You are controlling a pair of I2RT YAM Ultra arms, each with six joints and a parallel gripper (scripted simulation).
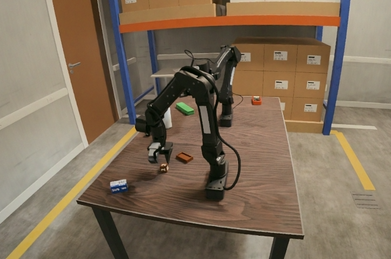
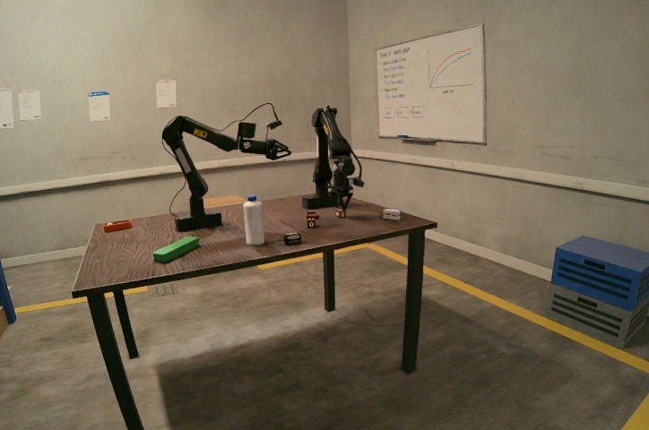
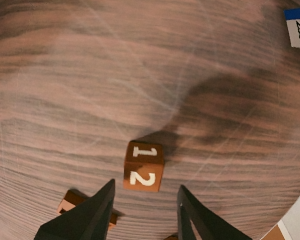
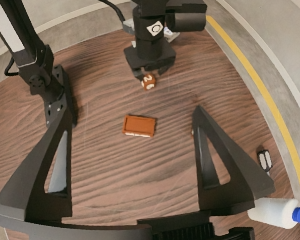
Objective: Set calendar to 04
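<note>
My left gripper is now 8 cm past the brown calendar tray, 10 cm to the left of it and 4 cm above it. From my left hand the other things lie so: black item: 19 cm ahead, 35 cm to the right, 3 cm below.
</note>
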